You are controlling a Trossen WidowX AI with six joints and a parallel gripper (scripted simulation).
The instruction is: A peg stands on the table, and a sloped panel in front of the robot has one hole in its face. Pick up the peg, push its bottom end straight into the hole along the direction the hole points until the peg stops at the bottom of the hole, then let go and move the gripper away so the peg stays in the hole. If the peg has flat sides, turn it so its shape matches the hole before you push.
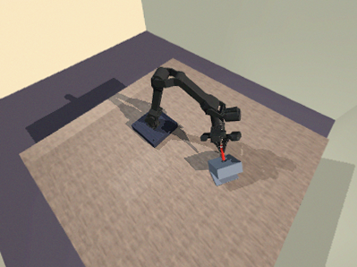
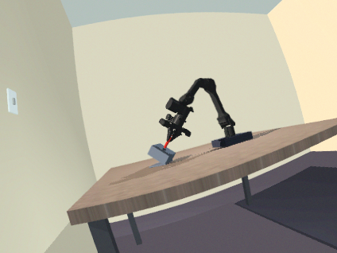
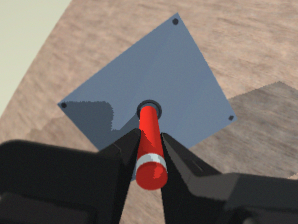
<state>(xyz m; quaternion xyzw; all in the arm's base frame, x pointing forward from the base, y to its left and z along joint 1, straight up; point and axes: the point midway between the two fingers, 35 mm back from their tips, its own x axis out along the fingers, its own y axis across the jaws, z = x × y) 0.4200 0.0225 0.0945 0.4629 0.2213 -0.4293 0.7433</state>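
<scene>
Now: the sloped panel 4 cm ahead of my gripper tip, 3 cm to the right of it and 6 cm below it. Round my gripper tip: peg 1 cm behind, 1 cm to the left, 1 cm above; then wedge support 5 cm ahead, 5 cm to the right, 11 cm below.
</scene>
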